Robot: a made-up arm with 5 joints.
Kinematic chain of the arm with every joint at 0, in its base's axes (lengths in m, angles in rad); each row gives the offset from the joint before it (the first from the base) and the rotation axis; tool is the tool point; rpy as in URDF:
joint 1: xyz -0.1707 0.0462 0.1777 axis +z
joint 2: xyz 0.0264 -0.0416 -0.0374 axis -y
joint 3: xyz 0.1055 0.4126 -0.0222 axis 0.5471 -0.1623 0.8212
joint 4: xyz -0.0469 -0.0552 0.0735 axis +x
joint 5: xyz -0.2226 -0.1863 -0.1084 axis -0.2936 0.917 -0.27
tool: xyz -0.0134 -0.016 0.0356 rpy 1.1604 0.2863 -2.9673
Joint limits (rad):
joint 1: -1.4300..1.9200
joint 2: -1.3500..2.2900
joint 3: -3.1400..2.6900
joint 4: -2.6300..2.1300
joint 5: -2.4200..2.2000
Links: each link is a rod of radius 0.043 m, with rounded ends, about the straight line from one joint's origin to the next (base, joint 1, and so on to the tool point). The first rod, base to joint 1, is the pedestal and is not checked.
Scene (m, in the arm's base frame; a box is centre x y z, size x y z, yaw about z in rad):
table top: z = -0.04
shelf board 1: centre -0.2 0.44 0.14 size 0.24 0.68 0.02 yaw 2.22
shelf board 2: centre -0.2 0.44 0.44 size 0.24 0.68 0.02 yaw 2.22
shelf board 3: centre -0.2 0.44 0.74 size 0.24 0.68 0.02 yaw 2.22
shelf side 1: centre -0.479 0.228 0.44 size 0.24 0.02 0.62 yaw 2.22
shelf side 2: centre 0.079 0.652 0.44 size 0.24 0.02 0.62 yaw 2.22
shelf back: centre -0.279 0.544 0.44 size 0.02 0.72 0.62 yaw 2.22
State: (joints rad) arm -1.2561 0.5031 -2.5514 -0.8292 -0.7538
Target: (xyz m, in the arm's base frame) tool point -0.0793 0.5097 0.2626
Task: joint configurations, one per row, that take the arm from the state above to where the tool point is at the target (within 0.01 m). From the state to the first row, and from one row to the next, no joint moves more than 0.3 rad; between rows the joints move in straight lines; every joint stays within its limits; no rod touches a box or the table.
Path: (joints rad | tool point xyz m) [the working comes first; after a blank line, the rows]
Joints at the target: -0.8075 0.2077 -0.8047 -0.5038 -0.8101
Straight joint move there: touches shelf side 2.

1: -1.2805 0.4401 -2.2617 -0.7705 -0.7574 | 0.6327 0.1363 0.2432
2: -1.3048 0.3771 -1.9719 -0.7118 -0.7610 | 0.5823 0.2326 0.2502
3: -1.3292 0.3142 -1.6822 -0.6531 -0.7647 | 0.5028 0.3088 0.2630
4: -1.3535 0.2512 -1.3925 -0.5944 -0.7683 | 0.4014 0.3586 0.2767
5: -1.3779 0.1882 -1.1027 -0.5357 -0.7719 | 0.2866 0.3784 0.2851
6: -1.4022 0.1252 -0.8130 -0.4771 -0.7755 | 0.1683 0.3683 0.2821
7: -1.4266 0.0622 -0.5233 -0.4184 -0.7791 | 0.0560 0.3314 0.2626
8: -1.2202 0.1107 -0.6171 -0.4468 -0.7895 | 0.0260 0.3952 0.2648
9: -1.0138 0.1592 -0.7109 -0.4753 -0.7998 | -0.0192 0.4559 0.2647
10: -0.8075 0.2077 -0.8047 -0.5038 -0.8101 | -0.0793 0.5097 0.2626

